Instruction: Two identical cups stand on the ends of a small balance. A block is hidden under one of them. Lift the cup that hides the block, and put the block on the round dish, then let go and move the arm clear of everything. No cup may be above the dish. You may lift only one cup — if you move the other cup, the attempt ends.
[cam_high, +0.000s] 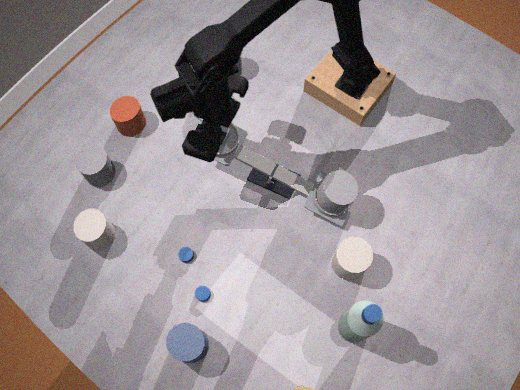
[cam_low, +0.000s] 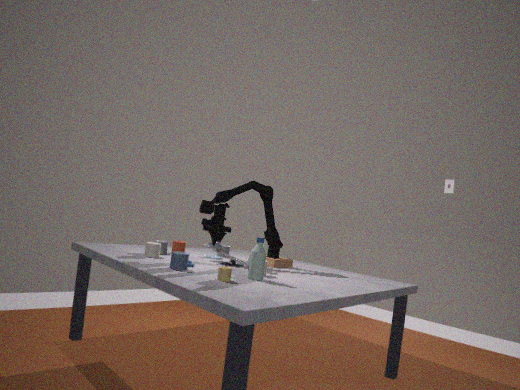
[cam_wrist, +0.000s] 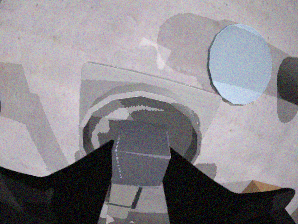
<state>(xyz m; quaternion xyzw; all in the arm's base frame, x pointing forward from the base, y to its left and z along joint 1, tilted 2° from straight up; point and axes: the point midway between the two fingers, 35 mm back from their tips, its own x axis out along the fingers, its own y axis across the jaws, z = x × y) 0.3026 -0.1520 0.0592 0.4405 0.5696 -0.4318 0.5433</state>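
Right now the round light-blue dish is 10 cm to the right of my gripper tip, 9 cm behind it and 8 cm below it. The rest, counted from my gripper tip: balance beam: 12 cm to the left, 4 cm below, 1 cm behind; orange cylinder: 22 cm to the right, 4 cm below, 4 cm ahead; grey block: 1 cm above.
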